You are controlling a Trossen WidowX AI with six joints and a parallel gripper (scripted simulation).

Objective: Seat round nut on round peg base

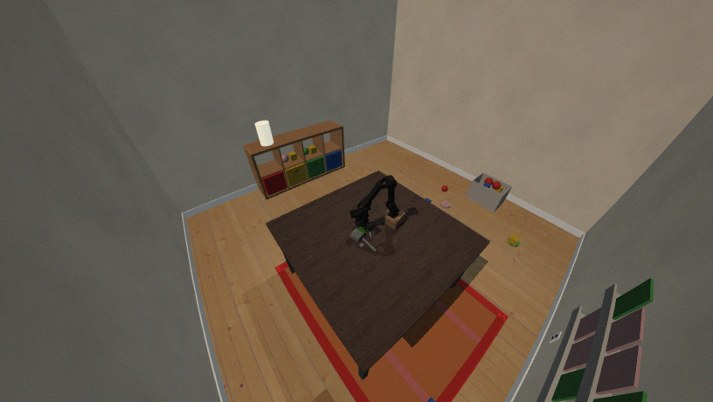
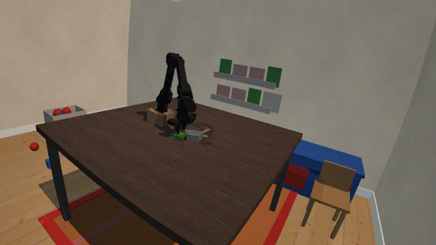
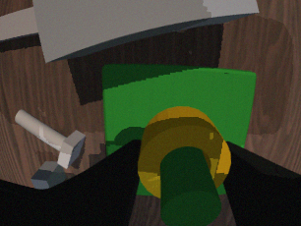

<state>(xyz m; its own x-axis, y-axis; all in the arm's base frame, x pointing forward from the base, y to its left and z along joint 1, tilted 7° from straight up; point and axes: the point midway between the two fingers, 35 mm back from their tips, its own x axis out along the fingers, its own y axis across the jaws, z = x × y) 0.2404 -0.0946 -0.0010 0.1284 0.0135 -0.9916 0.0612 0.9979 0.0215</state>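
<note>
The grey bolt-like piece lies 70 mm to the left of my hand and 40 mm below it. From my hand the other things lie so: grey square tile (120 mm ahead, 100 mm to the left, 50 mm below); then small grey cube (30 mm behind, 90 mm to the left, 40 mm below); then grey block (90 mm ahead, 20 mm to the left, 30 mm below).
</note>
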